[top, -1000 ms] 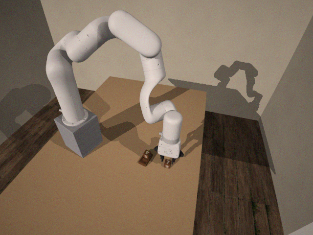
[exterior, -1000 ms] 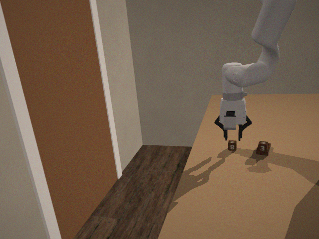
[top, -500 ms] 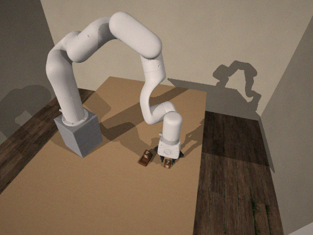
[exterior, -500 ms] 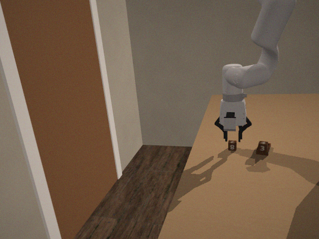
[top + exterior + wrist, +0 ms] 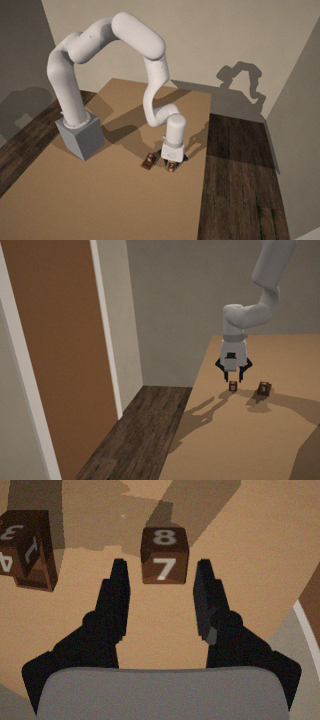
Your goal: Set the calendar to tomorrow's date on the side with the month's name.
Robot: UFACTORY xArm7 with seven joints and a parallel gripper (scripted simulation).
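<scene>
Right now the digit cube is 4 cm below my hand. Round my hand: brown calendar tray 12 cm behind, 5 cm below, 1 cm to the right.
</scene>
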